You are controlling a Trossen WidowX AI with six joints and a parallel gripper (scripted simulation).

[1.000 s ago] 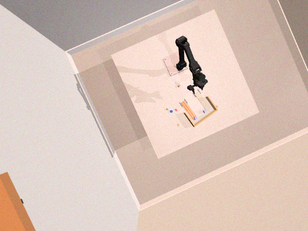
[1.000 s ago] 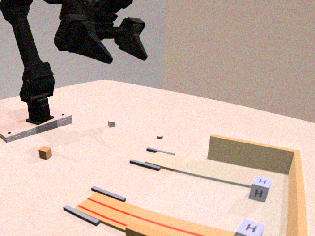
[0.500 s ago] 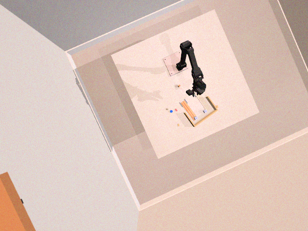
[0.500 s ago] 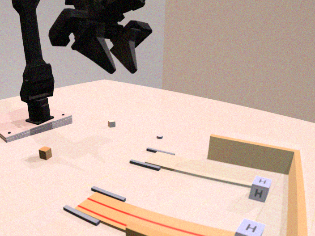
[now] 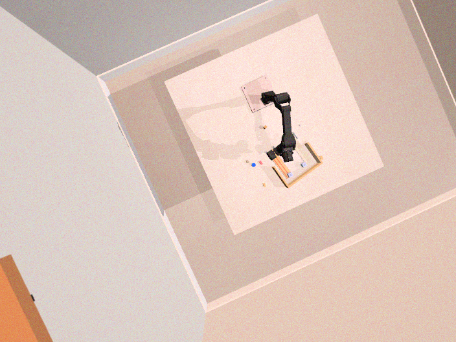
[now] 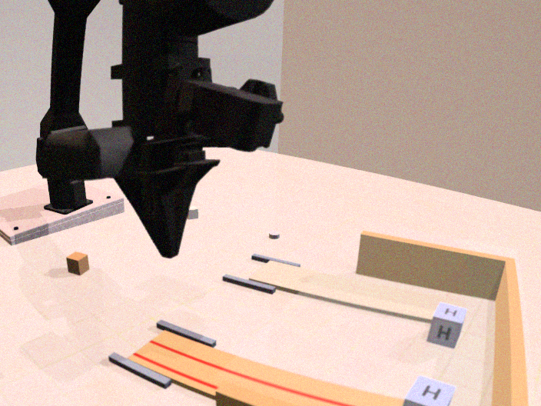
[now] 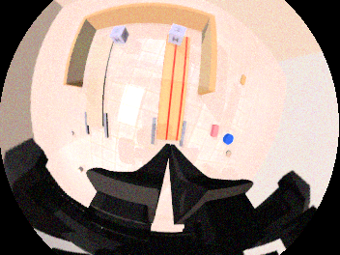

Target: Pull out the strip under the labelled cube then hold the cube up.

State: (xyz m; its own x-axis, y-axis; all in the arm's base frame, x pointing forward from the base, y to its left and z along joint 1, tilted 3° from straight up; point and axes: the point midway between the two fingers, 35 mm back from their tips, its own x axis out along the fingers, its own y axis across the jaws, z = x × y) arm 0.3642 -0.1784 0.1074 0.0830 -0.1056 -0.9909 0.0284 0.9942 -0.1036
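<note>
Right now the brown cube is 20 cm behind my gripper tip, 6 cm to the left of it and 8 cm below it. From my gripper tip the other things lie so: pink piece (1 cm ahead, 12 cm to the right, 9 cm below); then blue piece (1 cm behind, 18 cm to the right, 9 cm below).
</note>
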